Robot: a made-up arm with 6 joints.
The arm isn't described. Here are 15 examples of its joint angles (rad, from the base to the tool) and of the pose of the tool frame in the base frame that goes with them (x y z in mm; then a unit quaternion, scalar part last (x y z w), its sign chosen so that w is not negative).
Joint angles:
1: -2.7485 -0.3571 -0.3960 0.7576 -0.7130 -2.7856
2: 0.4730 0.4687 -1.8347 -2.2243 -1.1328 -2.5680
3: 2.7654 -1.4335 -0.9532 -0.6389 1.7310 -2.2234
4: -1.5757 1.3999 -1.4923 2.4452 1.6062 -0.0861
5: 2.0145 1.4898 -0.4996 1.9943 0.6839 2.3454
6: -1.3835 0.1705 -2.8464 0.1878 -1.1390 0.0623
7: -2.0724 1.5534 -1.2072 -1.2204 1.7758 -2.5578
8: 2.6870 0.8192 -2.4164 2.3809 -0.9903 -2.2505
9: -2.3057 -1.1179 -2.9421 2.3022 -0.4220 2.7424
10: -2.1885 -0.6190 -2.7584 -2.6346 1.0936 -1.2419
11: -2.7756 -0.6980 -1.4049 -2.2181 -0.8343 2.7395
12: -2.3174 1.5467 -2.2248 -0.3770 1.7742 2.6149
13: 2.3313 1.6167 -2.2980 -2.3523 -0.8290 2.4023
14: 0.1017 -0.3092 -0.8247 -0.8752 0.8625 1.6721
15: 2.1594 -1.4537 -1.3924 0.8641 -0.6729 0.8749
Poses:
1: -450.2 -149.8 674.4 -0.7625 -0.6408 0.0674 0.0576
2: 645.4 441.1 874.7 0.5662 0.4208 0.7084 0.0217
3: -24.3 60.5 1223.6 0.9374 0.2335 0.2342 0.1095
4: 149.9 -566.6 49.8 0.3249 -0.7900 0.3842 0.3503
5: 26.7 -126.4 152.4 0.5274 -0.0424 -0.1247 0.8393
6: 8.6 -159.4 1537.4 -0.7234 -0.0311 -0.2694 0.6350
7: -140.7 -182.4 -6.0 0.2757 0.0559 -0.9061 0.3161
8: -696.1 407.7 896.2 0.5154 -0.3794 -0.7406 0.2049
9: 551.8 610.9 1125.2 -0.2384 0.2617 -0.9252 0.1367
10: 333.5 364.1 1534.5 -0.7761 0.1301 0.5419 0.2952
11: -218.8 -200.2 1293.6 0.2813 0.1554 -0.2716 0.9072
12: -492.2 -541.3 195.1 -0.4455 0.4461 0.7705 0.0942
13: -580.2 506.3 174.1 0.4495 -0.5090 -0.3484 0.6461
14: 621.7 31.6 817.8 0.4170 0.4633 0.3498 0.6994
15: 238.9 -182.4 1340.7 -0.5186 0.5188 -0.5382 0.4151
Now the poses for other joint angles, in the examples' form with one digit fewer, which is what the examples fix.
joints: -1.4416 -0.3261 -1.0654 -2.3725 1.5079 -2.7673
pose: 81 -598 1042 -0.322 -0.160 -0.291 0.886
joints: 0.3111 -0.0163 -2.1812 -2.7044 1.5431 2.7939
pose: 426 127 1487 -0.325 -0.443 0.189 0.814
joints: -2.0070 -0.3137 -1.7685 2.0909 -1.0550 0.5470
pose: -179 -375 1272 -0.414 -0.731 -0.212 0.499
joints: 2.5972 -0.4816 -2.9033 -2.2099 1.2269 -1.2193
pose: 405 -233 1542 -0.568 0.520 0.367 0.522
